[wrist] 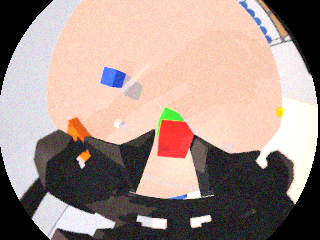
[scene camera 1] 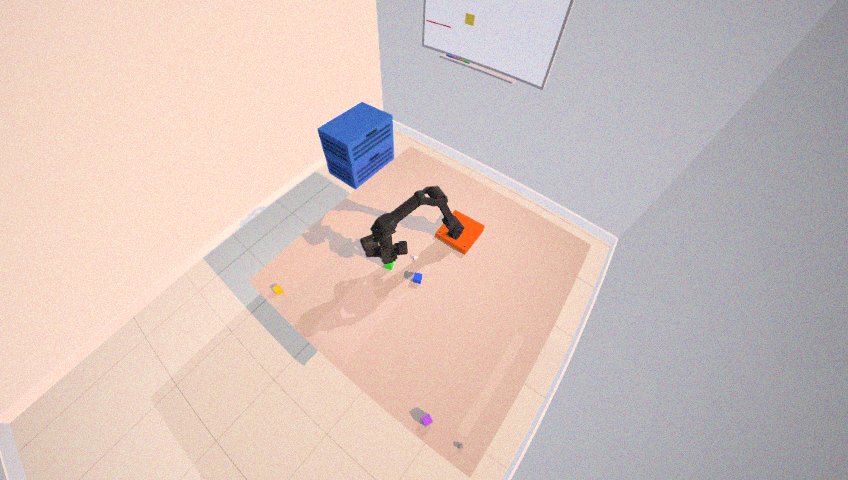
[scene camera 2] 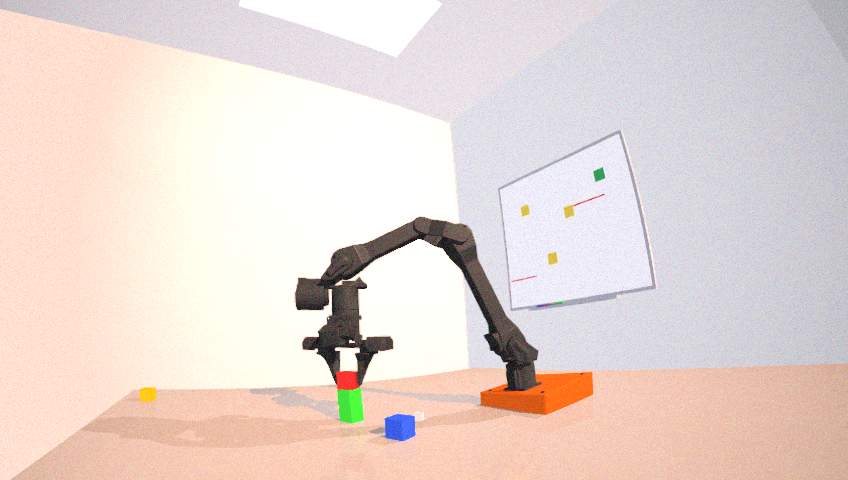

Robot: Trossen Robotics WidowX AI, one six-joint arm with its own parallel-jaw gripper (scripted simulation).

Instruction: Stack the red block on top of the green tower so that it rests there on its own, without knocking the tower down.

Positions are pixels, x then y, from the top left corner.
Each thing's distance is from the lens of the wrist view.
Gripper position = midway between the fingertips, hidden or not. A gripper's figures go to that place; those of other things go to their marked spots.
my gripper [wrist: 172, 133]: 10 cm
red block [wrist: 174, 138]: 7 cm
